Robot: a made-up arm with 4 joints. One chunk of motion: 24 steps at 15 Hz.
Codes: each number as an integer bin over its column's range. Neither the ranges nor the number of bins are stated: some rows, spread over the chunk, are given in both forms.
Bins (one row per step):
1: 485 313 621 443
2: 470 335 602 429
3: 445 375 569 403
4: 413 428 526 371
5: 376 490 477 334
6: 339 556 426 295
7: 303 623 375 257
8: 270 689 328 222
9: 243 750 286 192
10: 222 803 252 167
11: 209 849 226 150
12: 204 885 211 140
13: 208 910 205 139
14: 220 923 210 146
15: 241 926 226 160
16: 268 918 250 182
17: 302 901 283 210
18: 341 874 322 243
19: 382 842 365 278
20: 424 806 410 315
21: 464 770 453 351
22: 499 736 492 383
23: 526 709 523 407
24: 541 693 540 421
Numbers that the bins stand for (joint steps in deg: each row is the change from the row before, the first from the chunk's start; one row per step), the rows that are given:
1: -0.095 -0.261 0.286 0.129
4: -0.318 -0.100 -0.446 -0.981
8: -0.762 0.266 -1.972 -3.278
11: -0.951 0.490 -2.758 -4.388
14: -0.917 0.593 -2.881 -4.449
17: -0.663 0.563 -2.319 -3.463
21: -0.160 0.379 -1.008 -1.289
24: 0.079 0.271 -0.338 -0.210
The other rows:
2: -0.142 -0.231 0.140 -0.087
3: -0.219 -0.174 -0.114 -0.488
5: -0.433 -0.013 -0.823 -1.551
6: -0.548 0.079 -1.217 -2.152
7: -0.660 0.173 -1.610 -2.738
9: -0.846 0.351 -2.296 -3.740
10: -0.911 0.425 -2.558 -4.126
12: -0.967 0.540 -2.874 -4.542
13: -0.955 0.575 -2.920 -4.557
15: -0.852 0.598 -2.758 -4.234
16: -0.768 0.586 -2.573 -3.894
18: -0.542 0.525 -2.018 -2.954
19: -0.415 0.480 -1.687 -2.415
20: -0.284 0.430 -1.340 -1.844
22: -0.052 0.331 -0.708 -0.796
23: 0.032 0.294 -0.469 -0.426

